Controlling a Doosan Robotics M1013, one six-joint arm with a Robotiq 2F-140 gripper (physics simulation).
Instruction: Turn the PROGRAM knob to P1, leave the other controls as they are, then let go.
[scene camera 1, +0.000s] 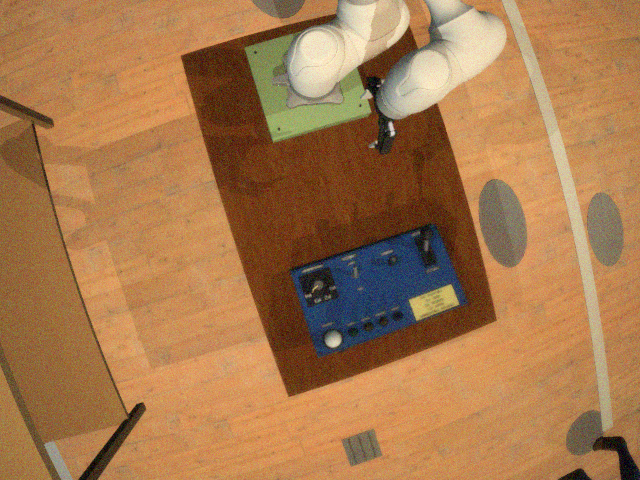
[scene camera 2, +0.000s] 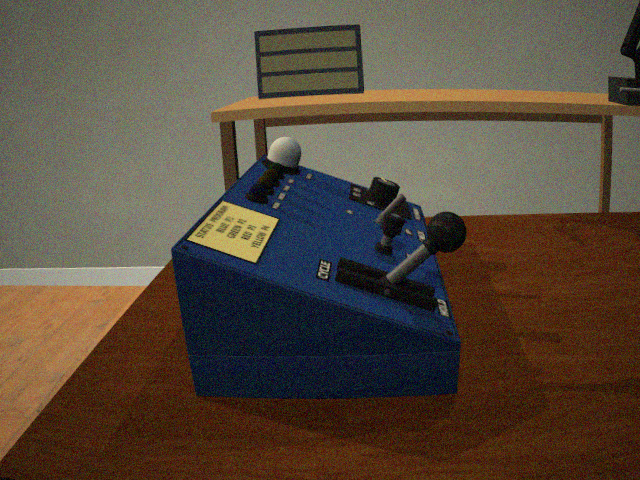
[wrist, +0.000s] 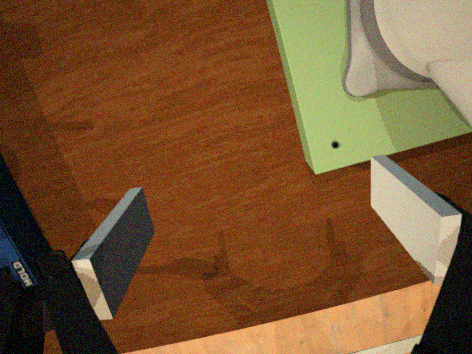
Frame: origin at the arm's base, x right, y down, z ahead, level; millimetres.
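Where they show: gripper, fingertip midpoint: (scene camera 1: 369, 121) (wrist: 257, 196); arm's base, origin of the base link: (wrist: 422, 8).
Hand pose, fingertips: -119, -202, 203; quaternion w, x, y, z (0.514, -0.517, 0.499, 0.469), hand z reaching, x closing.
Observation:
Each offset is from my fingertips to the top centre of the thing, as dx, dy, dz. "pt": to the spot under its first point.
The blue control box (scene camera 1: 382, 294) (scene camera 2: 320, 330) stands on the dark table. Its black PROGRAM knob @[+172, +130, +450] (scene camera 1: 317, 285) (scene camera 2: 383, 191) is on a black dial plate; in scene camera 1 its light pointer mark slants to the lower left, and the position labels are too blurred to read. A toggle switch @[+56, +129, +417] (scene camera 1: 354, 269), a small black knob @[-62, +124, +393] (scene camera 1: 392, 259) and a black-balled lever @[-170, +91, +324] (scene camera 2: 447, 231) stand on the same face. My gripper (scene camera 1: 370, 120) (wrist: 257, 196) is open and empty, high beside the green base plate, well apart from the box. It does not show in scene camera 2.
The green base plate (scene camera 1: 286, 124) (wrist: 320, 130) carries the arm's base. The box also bears a white dome @[pt +155, +63, +593] (scene camera 1: 332, 338) (scene camera 2: 284, 151), several dark buttons along one edge and a yellow label @[pt -178, +110, +542] (scene camera 1: 434, 302) (scene camera 2: 233, 230). The lever stands tall above the panel. Another table (scene camera 2: 413, 98) stands behind.

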